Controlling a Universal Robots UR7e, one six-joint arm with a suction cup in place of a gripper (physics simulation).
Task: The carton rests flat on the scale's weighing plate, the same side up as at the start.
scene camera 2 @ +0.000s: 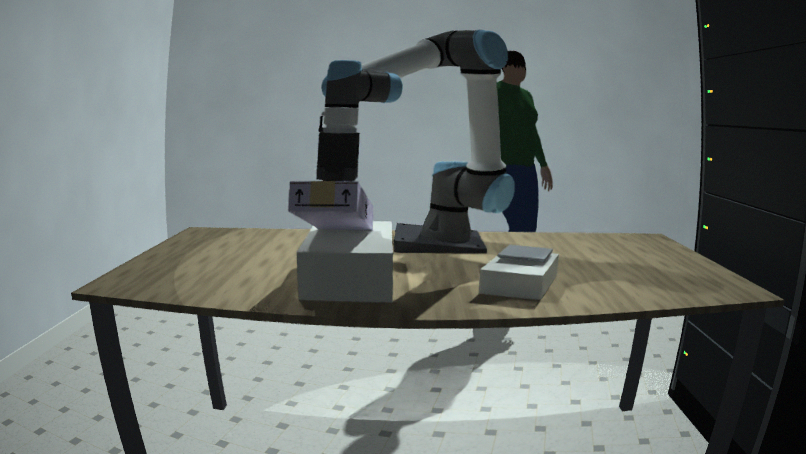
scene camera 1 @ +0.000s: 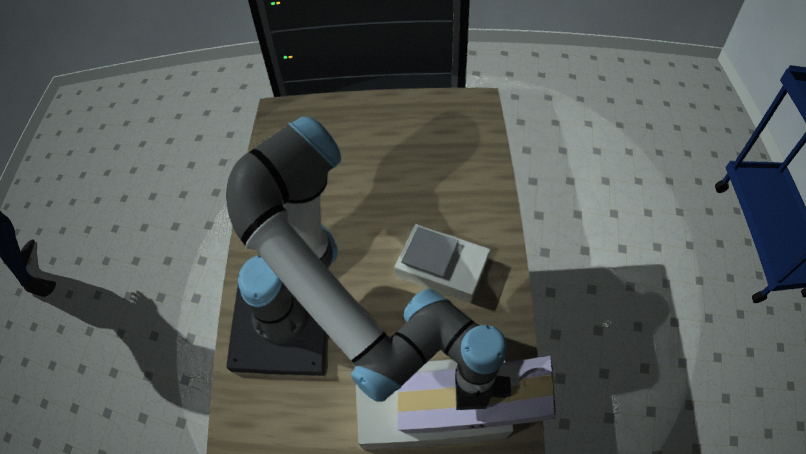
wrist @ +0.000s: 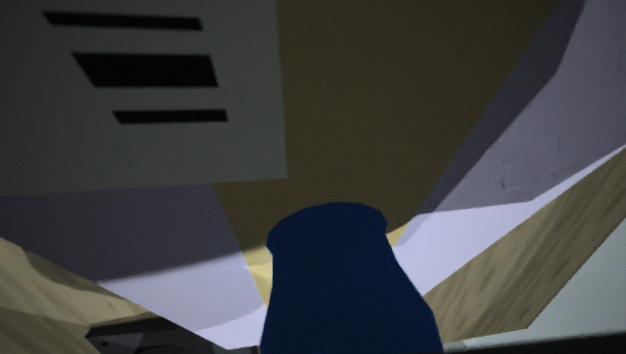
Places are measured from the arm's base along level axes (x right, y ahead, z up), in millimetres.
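Where they show: hand at its tool point: (wrist: 325, 228); arm's base at its link origin: (scene camera 2: 446, 236) (scene camera 1: 279, 319).
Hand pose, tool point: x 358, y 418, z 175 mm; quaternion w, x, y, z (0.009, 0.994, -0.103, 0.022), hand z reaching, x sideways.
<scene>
Each offset is from my tool point to the centre of the thing. Level surfaces: height alone.
The lilac carton @(dz -16, dx +2, dy +19 mm) (scene camera 1: 428, 399) (scene camera 2: 322, 193) (wrist: 375, 100) has a tan tape band and a white label with black bars. It is tilted, its end facing scene camera 2 raised and its far lower end at the top of the white box @(dz -145, dx -35, dy -69 mm) (scene camera 1: 375, 420) (scene camera 2: 345, 276); contact there is unclear. The arrows on its end face point up. My suction gripper (scene camera 2: 337, 177) (wrist: 327, 212) is on the carton's top face and holds it. The scale @(dz -162, dx -427, dy +50 mm) (scene camera 1: 472, 271) (scene camera 2: 510, 283), with its grey weighing plate @(dz -130, dx -448, dy +19 mm) (scene camera 1: 430, 250) (scene camera 2: 525, 254), stands apart from the carton, bearing nothing.
The arm's dark base plate (scene camera 1: 276, 358) (scene camera 2: 439, 245) is bolted on the wooden table @(dz -198 mm) (scene camera 1: 360, 121) (scene camera 2: 225, 265). A black server rack (scene camera 1: 461, 45) stands beyond the table. A blue trolley (scene camera 1: 778, 225) stands at the right. A person in green (scene camera 2: 517, 124) stands behind the arm.
</scene>
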